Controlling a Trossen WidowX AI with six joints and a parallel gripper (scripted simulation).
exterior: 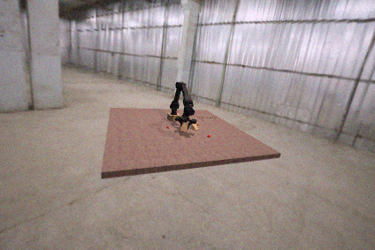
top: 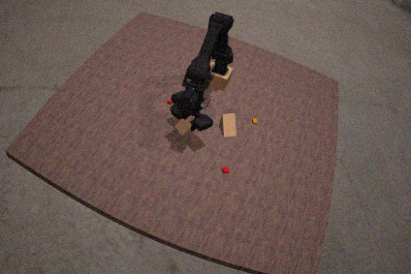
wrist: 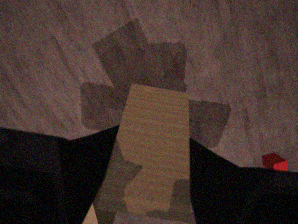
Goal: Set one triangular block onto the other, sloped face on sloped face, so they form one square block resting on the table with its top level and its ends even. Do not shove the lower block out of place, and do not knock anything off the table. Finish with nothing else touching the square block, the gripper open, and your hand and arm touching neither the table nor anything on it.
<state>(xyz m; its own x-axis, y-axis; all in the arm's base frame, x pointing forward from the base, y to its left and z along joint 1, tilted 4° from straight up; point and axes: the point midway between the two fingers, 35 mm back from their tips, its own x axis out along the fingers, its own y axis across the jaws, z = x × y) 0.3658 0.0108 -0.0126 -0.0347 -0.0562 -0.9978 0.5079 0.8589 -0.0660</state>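
The small red piece lies 13 cm to the right of my gripper tip, 11 cm behind it and 3 cm below it. The rest, counted from my gripper tip: orange cube 22 cm to the left, 20 cm behind, 3 cm below; tan triangular block 1 cm above.
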